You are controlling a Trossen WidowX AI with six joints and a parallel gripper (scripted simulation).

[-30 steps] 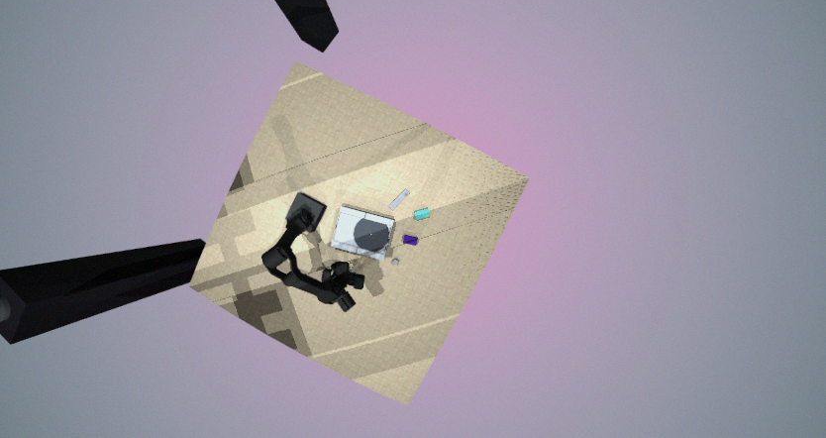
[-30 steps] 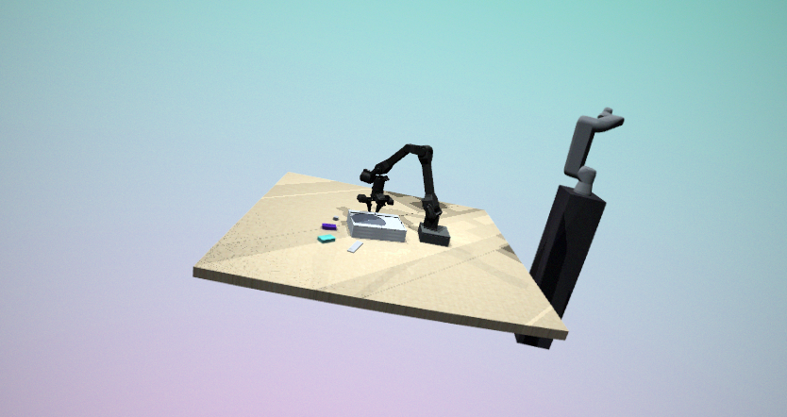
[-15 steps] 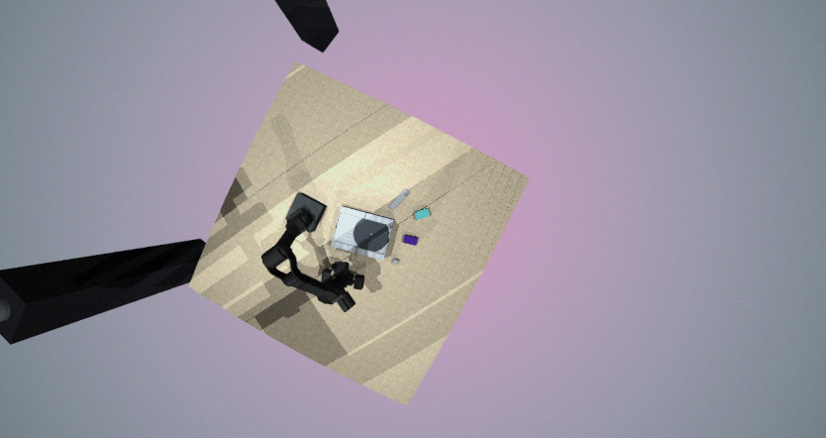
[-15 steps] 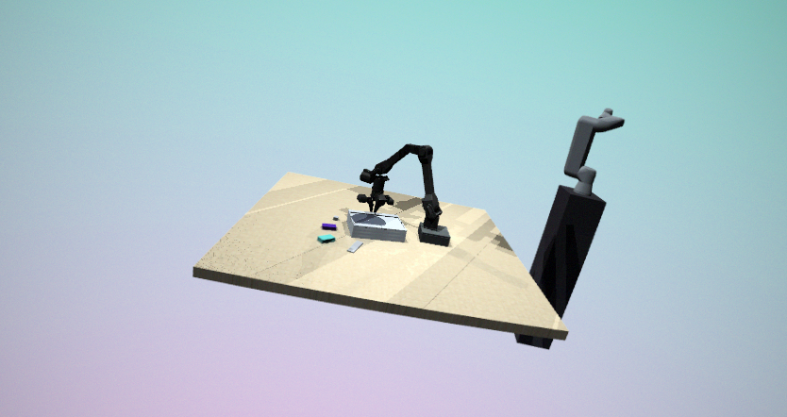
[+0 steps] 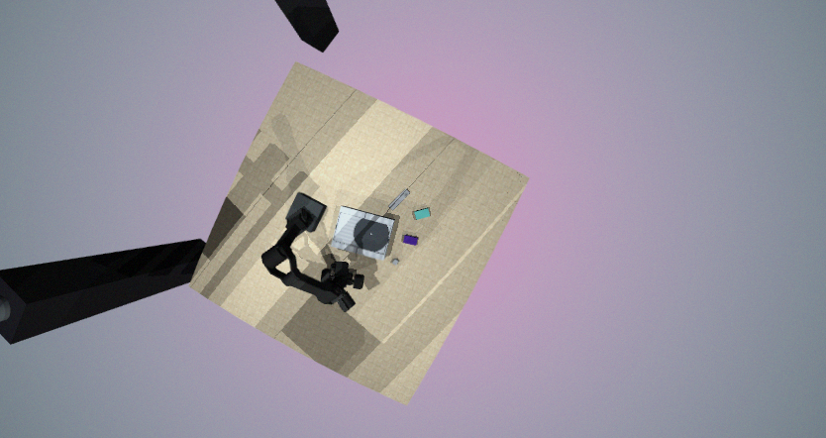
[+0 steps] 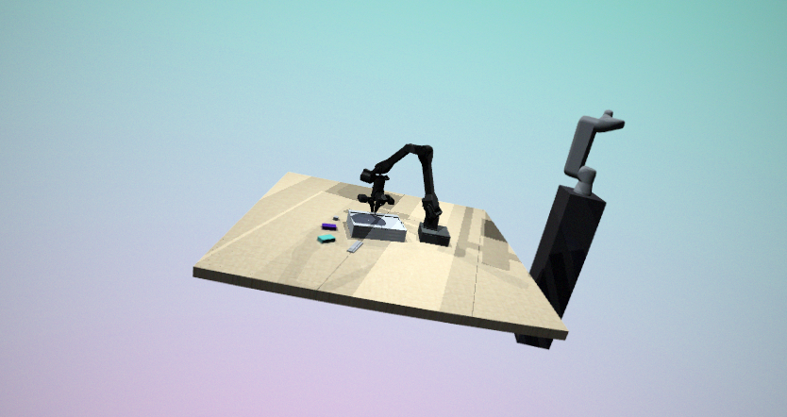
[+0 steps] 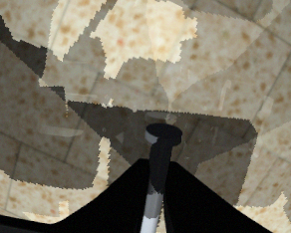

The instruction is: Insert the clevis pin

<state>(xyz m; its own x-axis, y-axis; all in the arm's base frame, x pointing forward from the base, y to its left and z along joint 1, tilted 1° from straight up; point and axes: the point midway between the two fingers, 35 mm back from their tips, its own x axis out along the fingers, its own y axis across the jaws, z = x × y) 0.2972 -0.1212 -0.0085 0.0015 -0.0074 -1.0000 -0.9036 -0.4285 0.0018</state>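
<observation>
Right now the dark aluminium disc is 23 cm to the left of my gripper tip, 5 cm above it and 1 cm behind it. Also, from my gripper tip: steel clevis pin 1 cm to the right, 1 cm above; then small grey piece 18 cm to the left, 16 cm ahead, 1 cm above; then steel tray 21 cm to the left, 4 cm behind, 4 cm above.
</observation>
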